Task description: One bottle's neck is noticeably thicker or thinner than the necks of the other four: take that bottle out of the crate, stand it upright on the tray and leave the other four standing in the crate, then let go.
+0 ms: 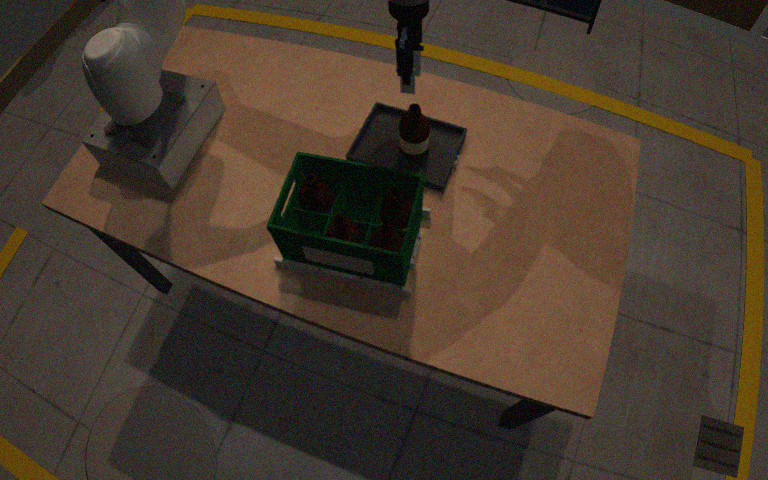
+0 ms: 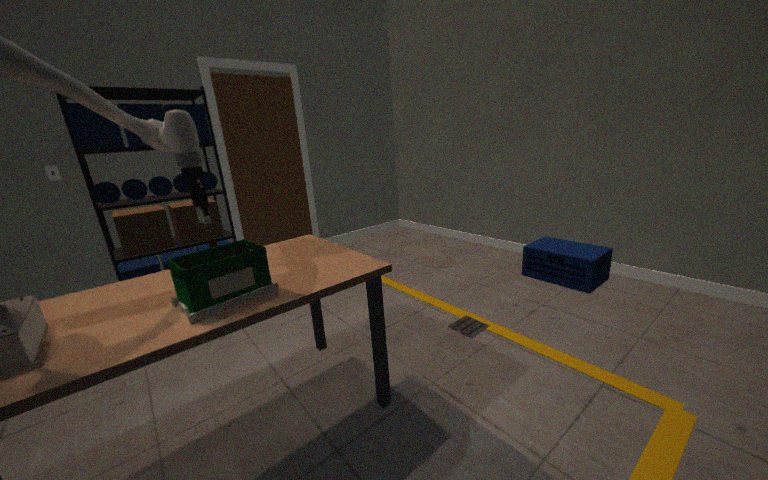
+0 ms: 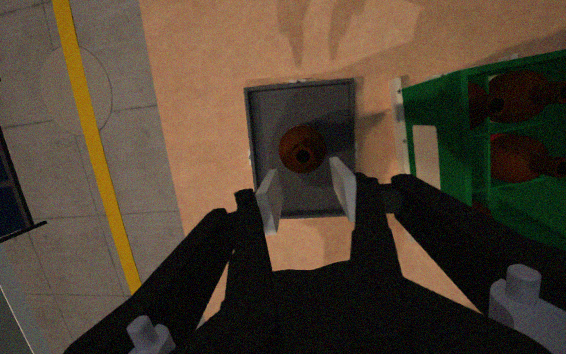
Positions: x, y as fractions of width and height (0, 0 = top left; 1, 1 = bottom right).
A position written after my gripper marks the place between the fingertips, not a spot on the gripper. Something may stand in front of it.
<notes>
In view: my gripper (image 1: 0.53, 0.17) and a brown bottle (image 1: 0.54, 0.27).
The brown bottle is seen too in image 3 (image 3: 0.53, 0.42). My gripper shows as well in image 2 (image 2: 0.27, 0.46) and in image 3 (image 3: 0.54, 0.50).
</notes>
